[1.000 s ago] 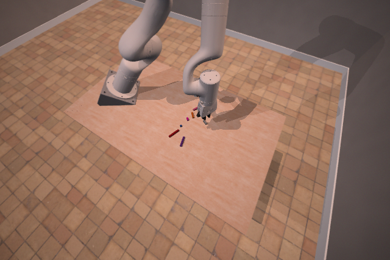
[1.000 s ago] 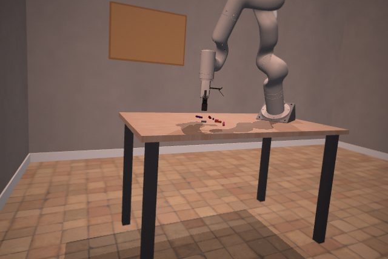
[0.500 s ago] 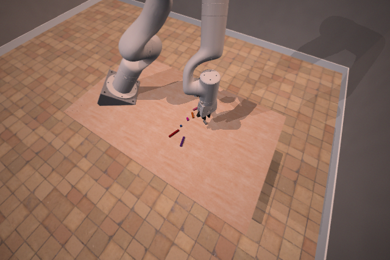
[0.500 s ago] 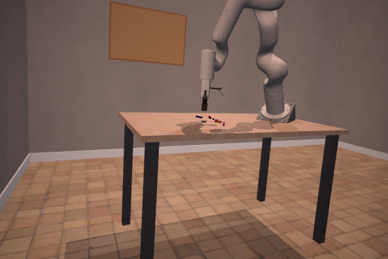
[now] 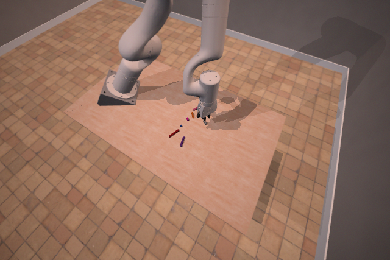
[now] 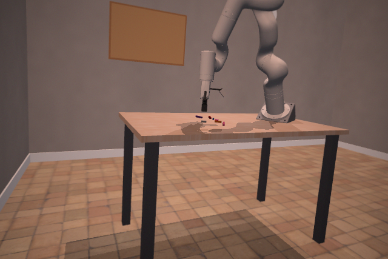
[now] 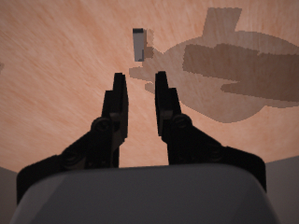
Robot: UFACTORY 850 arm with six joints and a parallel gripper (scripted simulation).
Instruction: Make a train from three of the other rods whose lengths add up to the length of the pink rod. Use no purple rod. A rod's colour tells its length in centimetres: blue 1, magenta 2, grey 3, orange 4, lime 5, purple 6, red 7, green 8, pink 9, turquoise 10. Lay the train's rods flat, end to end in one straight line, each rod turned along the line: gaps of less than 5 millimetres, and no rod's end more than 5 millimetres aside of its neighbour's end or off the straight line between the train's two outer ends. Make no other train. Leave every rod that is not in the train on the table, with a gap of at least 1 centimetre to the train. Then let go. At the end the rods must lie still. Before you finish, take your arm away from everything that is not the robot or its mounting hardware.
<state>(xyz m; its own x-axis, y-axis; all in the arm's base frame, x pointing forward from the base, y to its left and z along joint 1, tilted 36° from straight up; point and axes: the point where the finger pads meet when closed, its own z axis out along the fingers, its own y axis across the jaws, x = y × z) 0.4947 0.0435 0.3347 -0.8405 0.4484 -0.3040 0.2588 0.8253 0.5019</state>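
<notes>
My hand is 80 mm above the grey rod. The rest, counted from my hand: pink rod (100 mm behind, 60 mm to the left, 80 mm below); then magenta rod (100 mm behind, 50 mm to the right, 80 mm below); then orange rod (90 mm behind, 10 mm to the right, 80 mm below).
</notes>
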